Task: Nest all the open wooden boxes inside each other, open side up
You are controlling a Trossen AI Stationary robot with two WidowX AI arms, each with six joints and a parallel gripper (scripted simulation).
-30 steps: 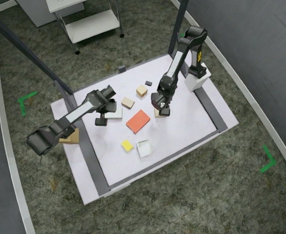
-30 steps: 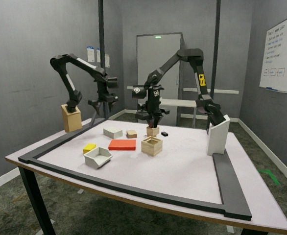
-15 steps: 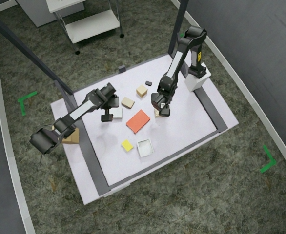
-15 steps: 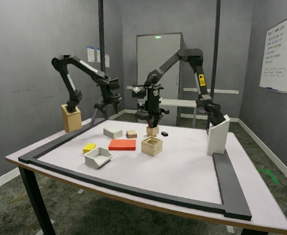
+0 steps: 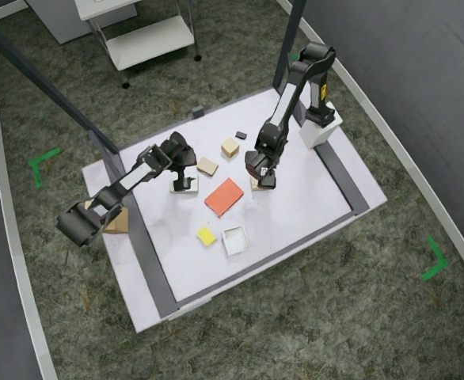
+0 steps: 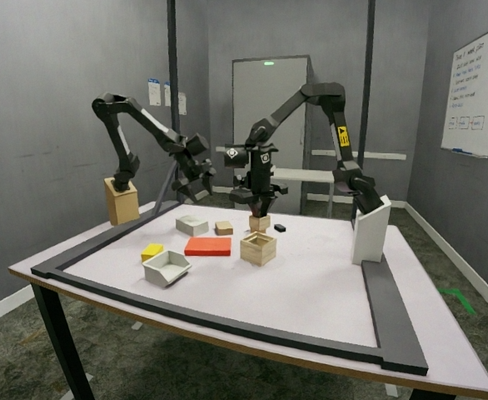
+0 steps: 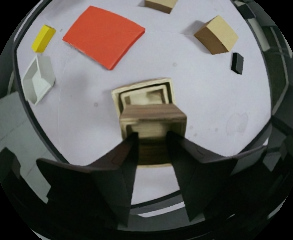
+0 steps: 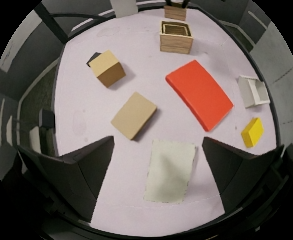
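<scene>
Now: the small wooden box 50 mm below my left hand. Round my left hand: biggest wooden box 140 mm below; mid-sized wooden box 140 mm below; flat red block 170 mm to the right, 150 mm below.
</scene>
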